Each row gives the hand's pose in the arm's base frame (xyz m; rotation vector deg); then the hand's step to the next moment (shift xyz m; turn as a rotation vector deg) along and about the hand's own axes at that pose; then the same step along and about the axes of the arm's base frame.
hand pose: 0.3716 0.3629 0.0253 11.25 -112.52 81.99
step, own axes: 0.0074 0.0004 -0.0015 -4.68 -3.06 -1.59
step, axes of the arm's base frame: -0.0051 0.0034 0.0044 5.72 -1.00 -0.19
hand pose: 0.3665 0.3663 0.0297 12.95 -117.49 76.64
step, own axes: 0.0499 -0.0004 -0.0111 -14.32 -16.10 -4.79
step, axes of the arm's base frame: -0.0329 0.0197 0.0338 20.71 -6.23 4.43
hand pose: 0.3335 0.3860 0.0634 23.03 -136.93 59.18
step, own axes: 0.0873 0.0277 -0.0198 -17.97 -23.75 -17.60
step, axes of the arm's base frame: -0.0785 0.0272 0.0434 31.39 -1.60 14.45
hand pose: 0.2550 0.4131 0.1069 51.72 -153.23 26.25
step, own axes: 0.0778 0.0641 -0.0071 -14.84 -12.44 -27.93
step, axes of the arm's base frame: -0.0983 0.0095 0.0212 23.61 9.20 22.65
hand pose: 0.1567 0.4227 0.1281 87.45 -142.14 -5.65
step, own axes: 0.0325 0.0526 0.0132 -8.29 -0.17 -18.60
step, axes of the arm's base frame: -0.0630 -0.0057 0.0015 7.95 8.42 16.75
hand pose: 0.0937 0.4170 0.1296 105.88 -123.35 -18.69
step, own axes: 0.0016 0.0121 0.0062 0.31 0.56 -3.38
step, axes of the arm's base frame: -0.0136 0.0002 -0.0014 0.65 -0.17 3.37
